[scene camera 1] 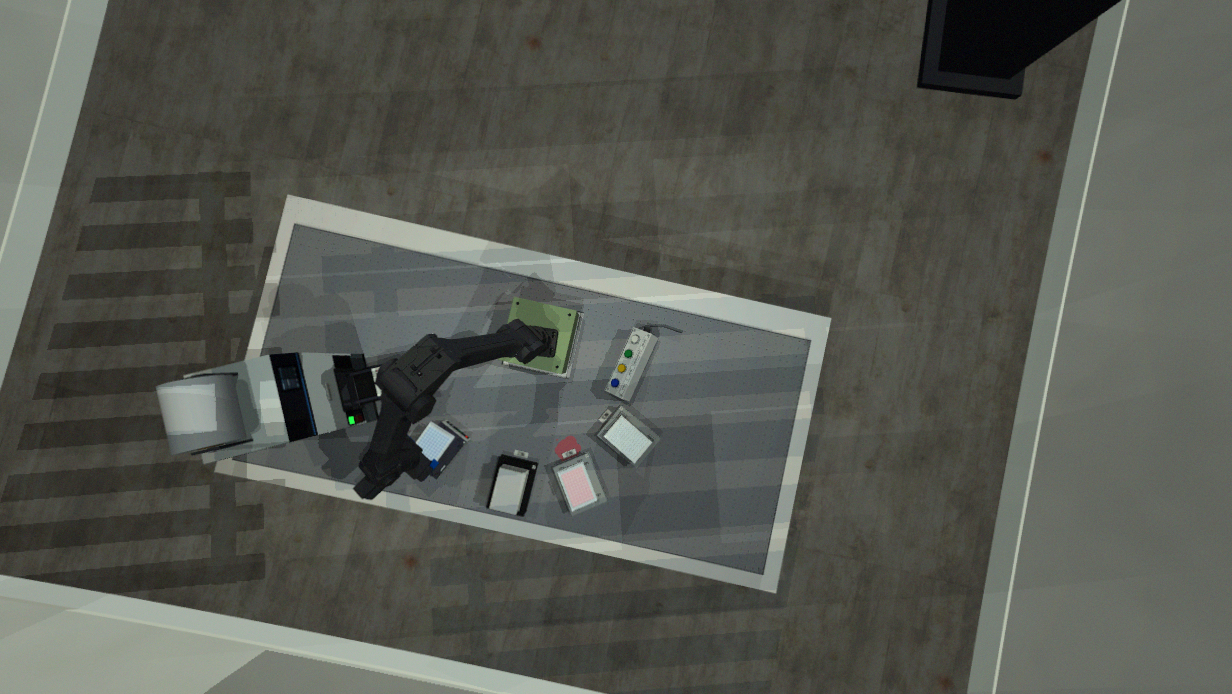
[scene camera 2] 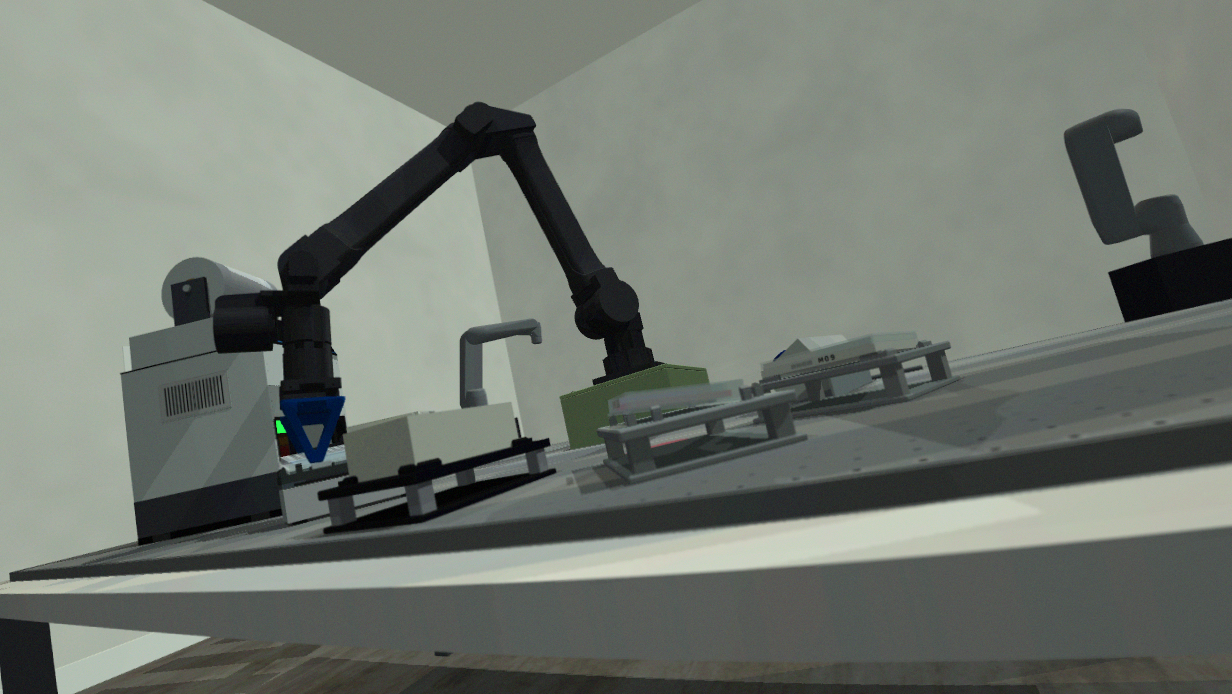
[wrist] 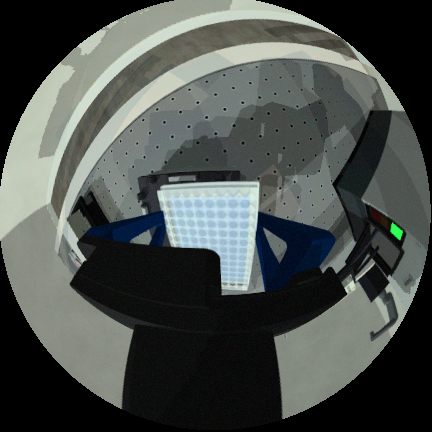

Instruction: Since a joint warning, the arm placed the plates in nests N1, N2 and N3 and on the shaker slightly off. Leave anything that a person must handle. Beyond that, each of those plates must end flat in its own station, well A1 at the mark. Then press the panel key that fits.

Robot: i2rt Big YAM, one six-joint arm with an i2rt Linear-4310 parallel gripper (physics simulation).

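Note:
My gripper (scene camera 1: 433,448) (scene camera 2: 312,428) (wrist: 209,216) has blue fingers. It is shut on the long sides of a white well plate with pale blue wells (scene camera 1: 436,441) (wrist: 213,225), low over a dark station (wrist: 185,177) at the table's near left. A white plate sits on a black nest (scene camera 1: 509,485) (scene camera 2: 422,437). A pink plate (scene camera 1: 575,485) lies in a grey nest with a red tag (scene camera 1: 567,446) beside it. Another white plate (scene camera 1: 626,438) lies in a grey nest farther right. The key panel (scene camera 1: 630,362) carries white, green, yellow and blue keys.
The arm's base stands on a green block (scene camera 1: 560,340) (scene camera 2: 633,401). A grey machine (scene camera 1: 257,401) (scene camera 2: 198,423) with a green light (wrist: 397,231) stands at the table's left end. A grey second arm on a black stand (scene camera 2: 1155,259) is off the table.

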